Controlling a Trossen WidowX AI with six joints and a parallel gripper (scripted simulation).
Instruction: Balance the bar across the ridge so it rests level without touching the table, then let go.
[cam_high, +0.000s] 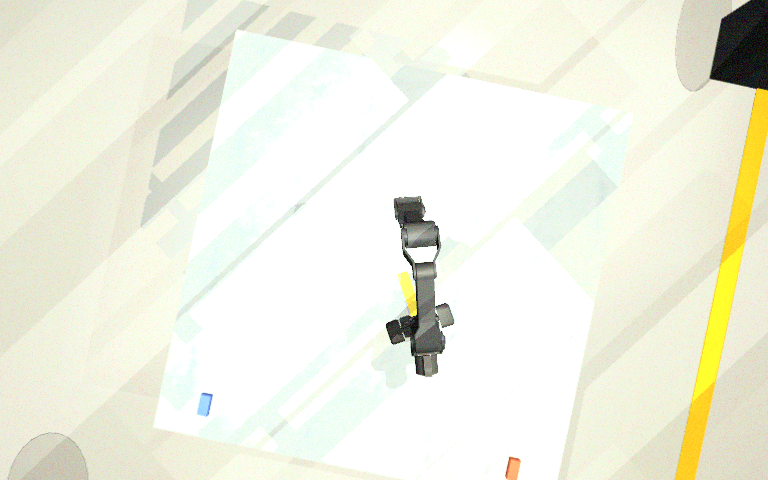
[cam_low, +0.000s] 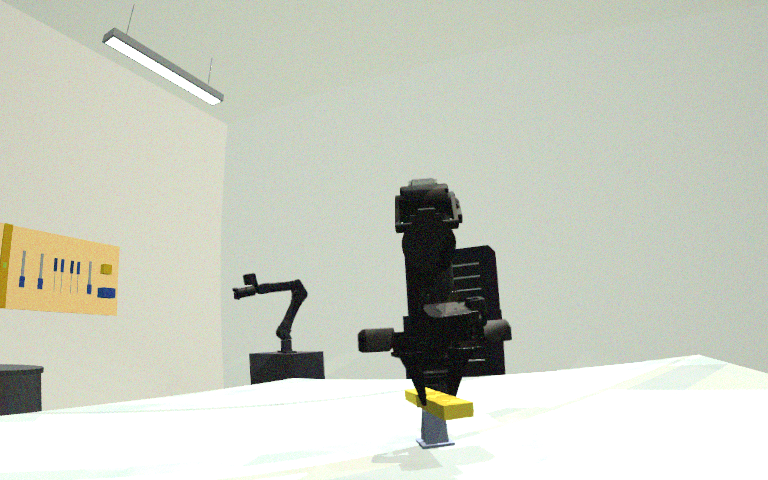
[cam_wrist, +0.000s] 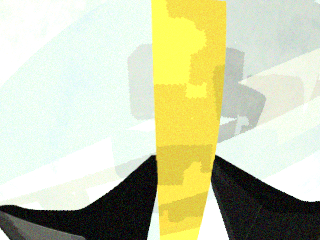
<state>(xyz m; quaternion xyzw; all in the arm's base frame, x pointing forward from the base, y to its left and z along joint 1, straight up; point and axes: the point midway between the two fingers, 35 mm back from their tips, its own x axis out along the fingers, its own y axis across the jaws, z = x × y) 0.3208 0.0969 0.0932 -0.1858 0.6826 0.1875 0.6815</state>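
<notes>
The yellow bar is 2 cm behind my gripper tip and 1 cm to the right of it. Also, from my gripper tip: small orange block: 42 cm ahead, 40 cm to the left, 5 cm below; then small blue block: 60 cm to the right, 42 cm ahead, 5 cm below.
</notes>
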